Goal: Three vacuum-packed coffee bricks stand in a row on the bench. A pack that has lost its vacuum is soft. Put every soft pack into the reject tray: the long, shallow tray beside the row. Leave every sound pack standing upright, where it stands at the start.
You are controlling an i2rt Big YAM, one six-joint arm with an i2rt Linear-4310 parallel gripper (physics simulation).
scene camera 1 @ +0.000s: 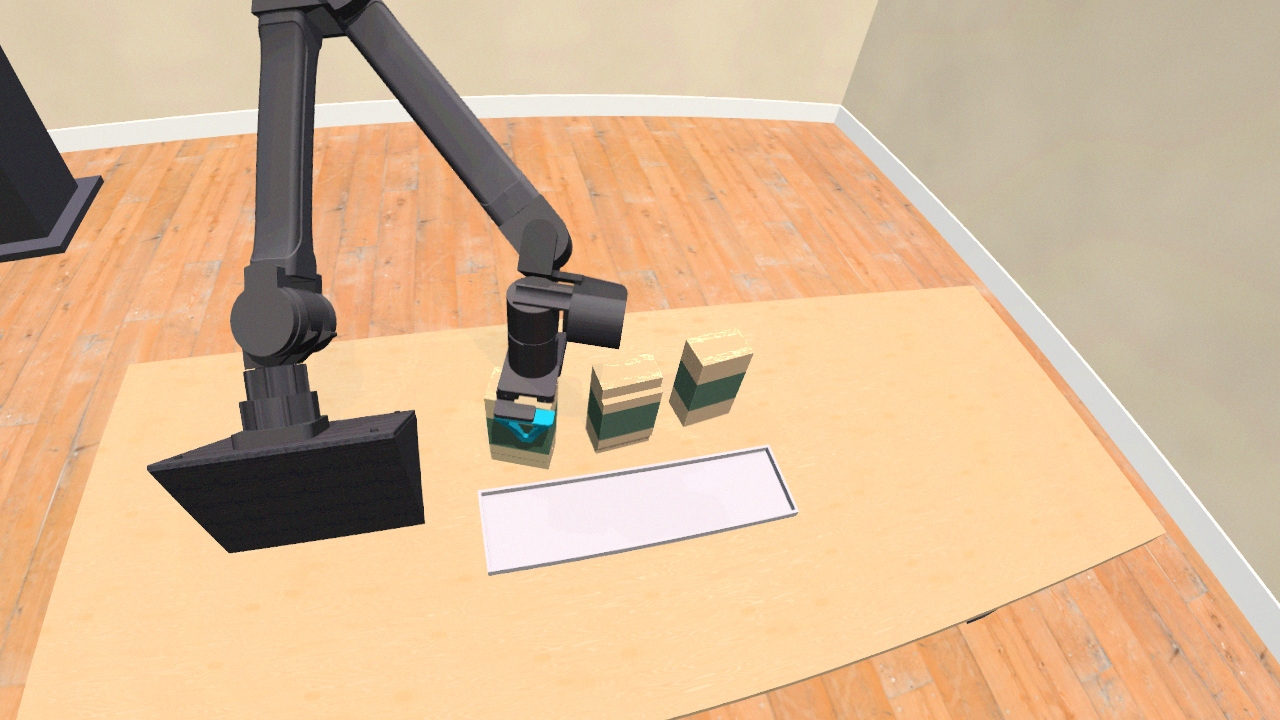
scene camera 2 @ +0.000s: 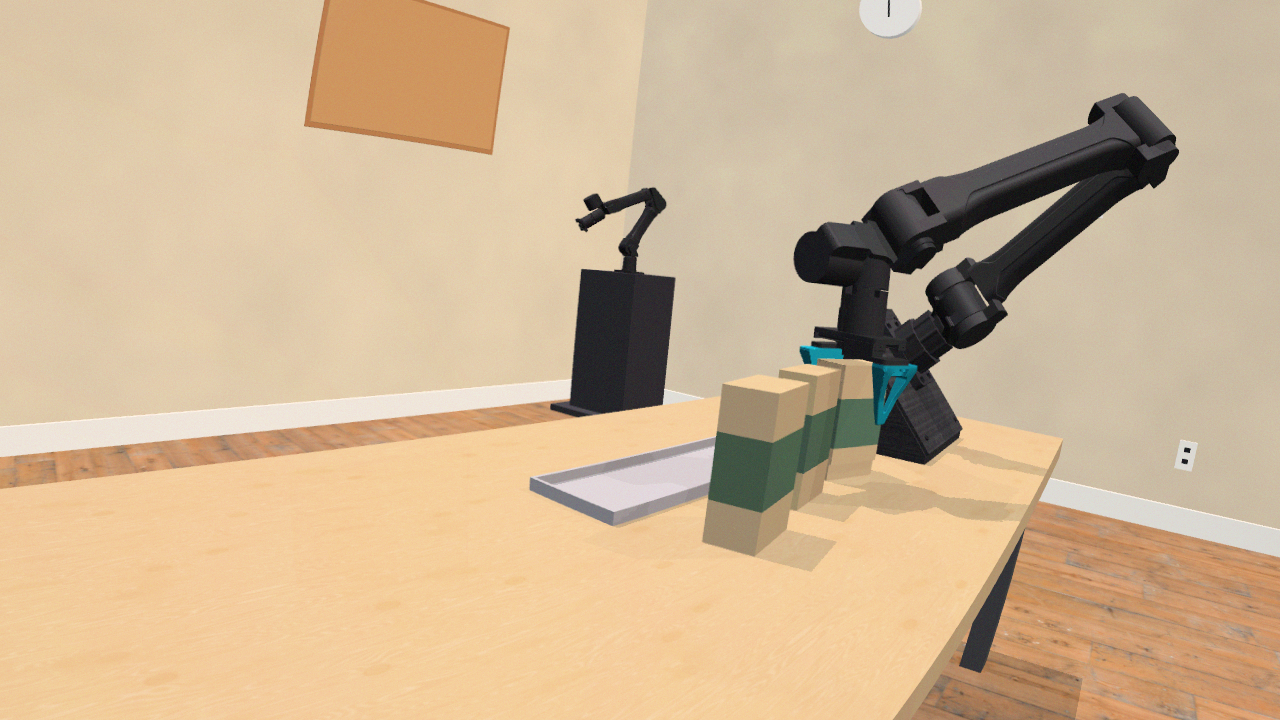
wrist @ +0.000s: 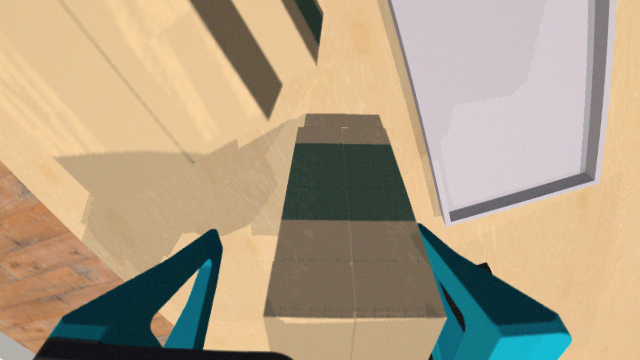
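Where they show: gripper, fingertip midpoint: (scene camera 1: 532,410) (scene camera 2: 849,415) (wrist: 314,236); arm's base, link origin: (scene camera 1: 285,437) (scene camera 2: 902,356).
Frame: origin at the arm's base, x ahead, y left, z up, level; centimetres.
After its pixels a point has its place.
Note:
Three tan packs with green bands stand upright in a row. The left pack (scene camera 1: 520,456) @(x 27.2, y -1.5, z -10.8 cm) (scene camera 2: 854,422) @(x 30.2, y 2.6, z -6.0 cm) (wrist: 350,185) @(x 31.7, y -1.1, z -5.4 cm) is between the fingers of my open gripper (scene camera 1: 526,422) @(x 29.7, y 1.6, z -5.4 cm) (scene camera 2: 850,392) @(x 29.7, y 1.6, z -5.4 cm) (wrist: 314,236) @(x 29.7, y 1.6, z -5.4 cm), which reach down along its upper part. In the wrist view the left finger is apart from the pack; the right finger is very close to its side, contact unclear. The middle pack (scene camera 1: 622,420) @(x 40.7, y -2.4, z -5.5 cm) (scene camera 2: 816,440) @(x 43.0, y 2.7, z -6.1 cm) (wrist: 150,75) @(x 39.2, y -0.4, z 0.8 cm) has a stepped upper edge. The right pack (scene camera 1: 709,389) @(x 54.0, y -0.6, z -4.9 cm) (scene camera 2: 756,467) @(x 59.3, y 3.9, z -5.4 cm) looks straight-edged. The shallow tray (scene camera 1: 626,510) @(x 39.2, y -11.7, z -12.9 cm) (scene camera 2: 617,488) @(x 54.6, y -13.4, z -12.9 cm) (wrist: 500,125) @(x 26.9, y -10.1, z -12.9 cm) holds no pack.
The arm's dark base block (scene camera 1: 313,492) @(x 2.9, y -7.0, z -1.5 cm) (scene camera 2: 921,425) @(x 10.6, y 7.2, z -8.4 cm) stands left of the row in scene camera 1. The tray lies close beside the row, its long side along it. The middle pack stands a short gap from the left one. The bench edge (scene camera 1: 850,664) @(x 60.3, y -39.4, z -15.3 cm) shows.

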